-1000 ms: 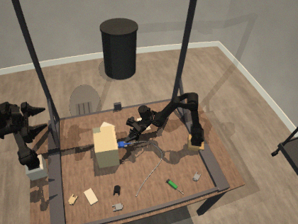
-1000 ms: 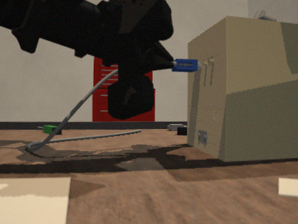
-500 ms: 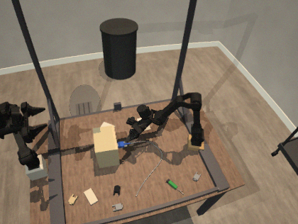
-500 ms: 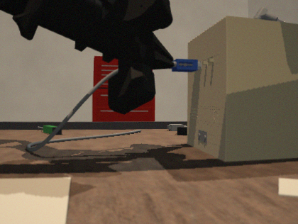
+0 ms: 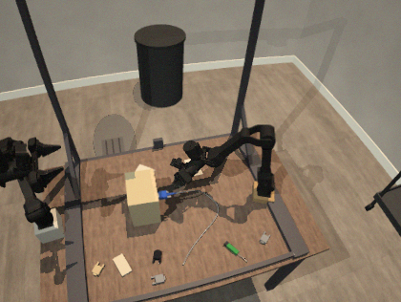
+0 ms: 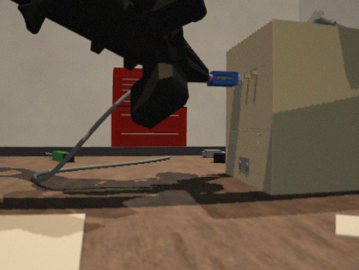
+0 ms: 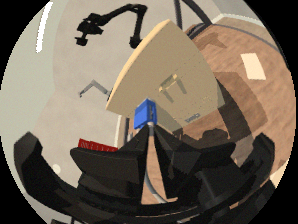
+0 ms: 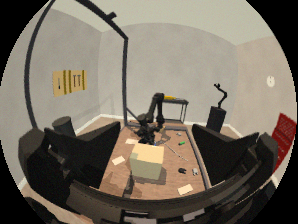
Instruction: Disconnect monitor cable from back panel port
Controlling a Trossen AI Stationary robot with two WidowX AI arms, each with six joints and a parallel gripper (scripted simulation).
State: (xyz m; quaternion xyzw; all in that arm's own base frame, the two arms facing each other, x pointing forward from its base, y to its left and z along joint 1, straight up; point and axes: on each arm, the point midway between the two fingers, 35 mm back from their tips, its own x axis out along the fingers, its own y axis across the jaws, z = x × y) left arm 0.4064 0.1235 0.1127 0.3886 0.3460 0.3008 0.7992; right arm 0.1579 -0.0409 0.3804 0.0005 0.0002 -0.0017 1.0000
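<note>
My left hand is 4 cm to the left of the blue plug, 3 cm short of it and 1 cm above it. From my left hand the other things lie so: back panel (8 cm to the right, 5 cm below, 1 cm ahead); then beige box (14 cm to the right, 5 cm below).
</note>
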